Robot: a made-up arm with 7 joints.
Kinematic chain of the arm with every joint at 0, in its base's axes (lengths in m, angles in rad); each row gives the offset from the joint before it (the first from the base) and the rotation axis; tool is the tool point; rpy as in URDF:
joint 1: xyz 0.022 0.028 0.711 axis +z
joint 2: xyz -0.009 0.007 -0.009 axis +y
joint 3: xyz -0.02 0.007 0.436 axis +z
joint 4: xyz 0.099 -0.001 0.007 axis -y
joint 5: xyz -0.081 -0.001 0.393 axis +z
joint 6: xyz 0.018 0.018 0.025 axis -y
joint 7: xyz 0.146 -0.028 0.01 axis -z
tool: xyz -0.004 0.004 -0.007 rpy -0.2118 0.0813 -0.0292
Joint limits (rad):
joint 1: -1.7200..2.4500
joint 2: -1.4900..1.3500
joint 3: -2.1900..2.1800
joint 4: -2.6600..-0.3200
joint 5: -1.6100..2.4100
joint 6: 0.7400..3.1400
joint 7: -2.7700..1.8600
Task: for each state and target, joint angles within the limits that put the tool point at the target. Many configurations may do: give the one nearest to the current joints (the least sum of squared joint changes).
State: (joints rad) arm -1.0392 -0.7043 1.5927 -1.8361 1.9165 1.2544 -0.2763
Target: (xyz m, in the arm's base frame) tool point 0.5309 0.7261 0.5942
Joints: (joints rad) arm -1.4266 -1.2365 1.9256 -1.5735 1.9583 1.2243 -0.2666
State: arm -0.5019 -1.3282 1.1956 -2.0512 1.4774 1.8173 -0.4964
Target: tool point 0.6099 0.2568 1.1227
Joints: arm -1.4128 -0.8570 1.1883 -1.8343 1.4680 1.7518 -0.4871
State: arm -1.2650 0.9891 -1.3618 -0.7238 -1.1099 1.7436 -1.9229
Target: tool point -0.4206 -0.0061 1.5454
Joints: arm -1.5307 0.4584 -2.1309 -1.1007 -1.0684 1.4559 -1.9016
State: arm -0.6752 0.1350 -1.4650 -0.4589 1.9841 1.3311 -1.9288
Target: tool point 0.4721 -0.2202 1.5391
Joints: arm -0.2858 0.4153 -1.3174 -0.3200 1.9416 0.7789 -1.9081
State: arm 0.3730 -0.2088 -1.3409 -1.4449 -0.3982 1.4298 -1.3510
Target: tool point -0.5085 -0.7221 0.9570
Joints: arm 0.3596 -0.9872 -1.8590 -1.0743 -0.4359 1.5184 -1.3678
